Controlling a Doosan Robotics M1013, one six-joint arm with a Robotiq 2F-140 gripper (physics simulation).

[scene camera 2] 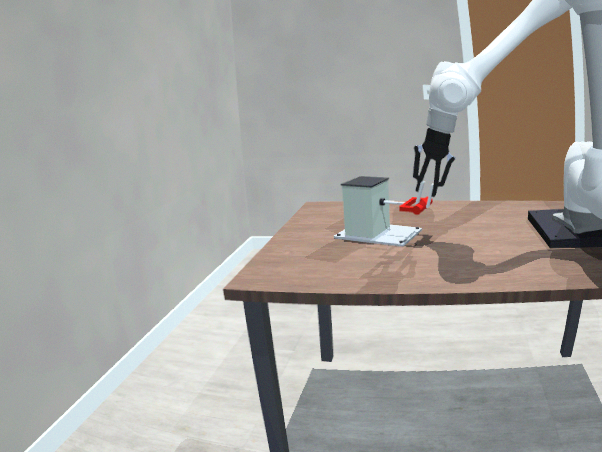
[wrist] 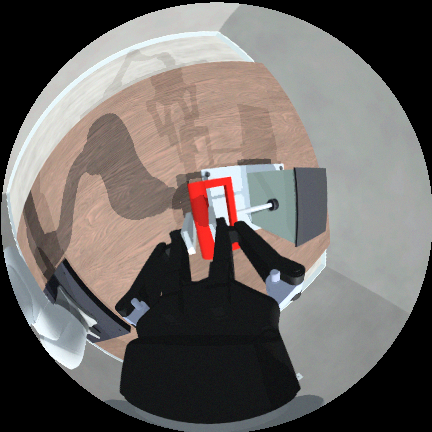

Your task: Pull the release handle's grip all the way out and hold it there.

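The release handle's red grip (scene camera 2: 414,205) (wrist: 200,215) is a rectangular loop at the end of a thin light rod (scene camera 2: 394,202) (wrist: 254,208). The rod comes out of a dark collar on the side of a pale green box (scene camera 2: 363,211) (wrist: 275,195), and a length of it shows between box and grip. My gripper (scene camera 2: 424,195) (wrist: 201,217) points down and is shut on the red grip's outer bar, one finger pad inside the loop and one on the far side from the box. In the wrist view the black fingers hide part of the loop's near end.
The box has a dark top (scene camera 2: 365,181) (wrist: 311,206) and stands on a white base plate (scene camera 2: 400,236) (wrist: 212,175) with dark bolts. It is on a brown wooden table (scene camera 2: 300,280) (wrist: 150,100). The arm's black mounting plate (scene camera 2: 545,227) (wrist: 95,310) is at the right in the scene view.
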